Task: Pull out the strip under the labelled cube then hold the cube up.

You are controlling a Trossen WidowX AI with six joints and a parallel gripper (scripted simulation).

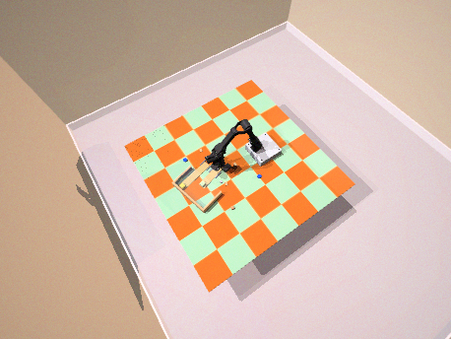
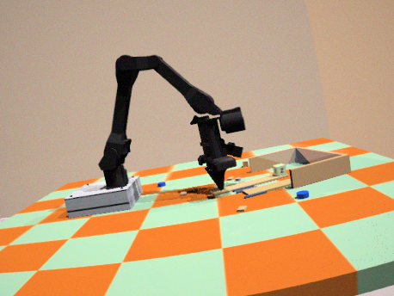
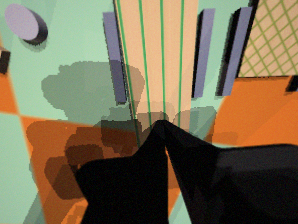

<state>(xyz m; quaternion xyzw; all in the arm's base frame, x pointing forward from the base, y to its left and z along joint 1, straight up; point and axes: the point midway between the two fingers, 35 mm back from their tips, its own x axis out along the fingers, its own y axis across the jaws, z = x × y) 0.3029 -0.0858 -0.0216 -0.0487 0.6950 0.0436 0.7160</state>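
My gripper tip is now 19 cm short of the labelled cube, 2 cm to the right of it and 2 cm below it.
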